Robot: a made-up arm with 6 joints. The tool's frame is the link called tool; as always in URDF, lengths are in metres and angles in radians.
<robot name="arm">
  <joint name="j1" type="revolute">
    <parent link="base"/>
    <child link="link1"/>
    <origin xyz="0 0 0.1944"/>
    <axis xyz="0 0 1"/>
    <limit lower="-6.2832" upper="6.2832" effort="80" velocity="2.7"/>
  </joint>
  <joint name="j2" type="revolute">
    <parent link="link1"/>
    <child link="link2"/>
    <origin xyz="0 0.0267 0"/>
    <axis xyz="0 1 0"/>
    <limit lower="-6.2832" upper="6.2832" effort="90" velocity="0.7"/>
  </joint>
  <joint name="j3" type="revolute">
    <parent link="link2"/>
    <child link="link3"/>
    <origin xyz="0 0 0.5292"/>
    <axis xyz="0 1 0"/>
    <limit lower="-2.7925" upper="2.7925" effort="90" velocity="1.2"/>
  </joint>
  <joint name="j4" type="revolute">
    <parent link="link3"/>
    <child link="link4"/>
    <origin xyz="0 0 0.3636"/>
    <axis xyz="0 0 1"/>
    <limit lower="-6.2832" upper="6.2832" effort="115" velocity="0.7"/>
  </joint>
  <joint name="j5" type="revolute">
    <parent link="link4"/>
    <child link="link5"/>
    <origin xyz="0 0 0"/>
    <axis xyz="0 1 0"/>
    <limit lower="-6.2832" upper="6.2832" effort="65" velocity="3"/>
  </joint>
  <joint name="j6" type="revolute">
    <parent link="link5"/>
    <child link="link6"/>
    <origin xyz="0 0 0.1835"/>
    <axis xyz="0 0 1"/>
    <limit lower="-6.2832" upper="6.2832" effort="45" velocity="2"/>
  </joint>
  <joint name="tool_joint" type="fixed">
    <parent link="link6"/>
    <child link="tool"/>
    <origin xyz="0 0 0"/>
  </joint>
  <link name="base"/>
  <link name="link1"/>
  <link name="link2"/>
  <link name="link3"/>
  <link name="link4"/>
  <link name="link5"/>
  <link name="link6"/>
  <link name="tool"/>
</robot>
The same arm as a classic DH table. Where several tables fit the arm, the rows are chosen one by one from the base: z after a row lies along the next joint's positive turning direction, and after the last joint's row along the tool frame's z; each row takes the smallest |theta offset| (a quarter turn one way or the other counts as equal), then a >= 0, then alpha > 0; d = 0 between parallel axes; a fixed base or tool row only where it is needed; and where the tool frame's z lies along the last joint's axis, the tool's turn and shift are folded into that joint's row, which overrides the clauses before.
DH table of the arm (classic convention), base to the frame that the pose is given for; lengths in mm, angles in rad. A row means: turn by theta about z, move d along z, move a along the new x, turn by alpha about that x. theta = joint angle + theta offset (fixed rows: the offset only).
j1: a 0, alpha -1.5708, d 194.4, theta0 0
j2: a 529.2, alpha 0, d 0, theta0 -1.5708
j3: a 0, alpha 1.5708, d 26.7, theta0 1.5708
j4: a 0, alpha -1.5708, d 363.6, theta0 0
j5: a 0, alpha 1.5708, d 0, theta0 0
j6: a 0, alpha 0, d 183.5, theta0 0
Joint limits (rad, base to tool): -6.2832..6.2832 -6.2832..6.2832 -2.7925..2.7925 -6.2832..6.2832 -6.2832..6.2832 -6.2832..6.2832

